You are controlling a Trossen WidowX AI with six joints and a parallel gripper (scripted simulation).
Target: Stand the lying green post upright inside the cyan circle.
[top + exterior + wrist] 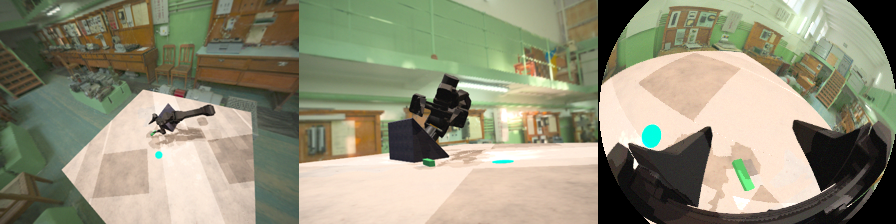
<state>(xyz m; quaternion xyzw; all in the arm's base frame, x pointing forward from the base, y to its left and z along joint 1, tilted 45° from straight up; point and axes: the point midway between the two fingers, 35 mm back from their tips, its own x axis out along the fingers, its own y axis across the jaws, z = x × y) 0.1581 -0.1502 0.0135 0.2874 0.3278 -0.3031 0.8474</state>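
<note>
Now: gripper tip 40 mm past the green post and 120 mm above it. From my gripper tip the other things lie so: cyan circle 140 mm ahead, 110 mm to the left, 130 mm below.
</note>
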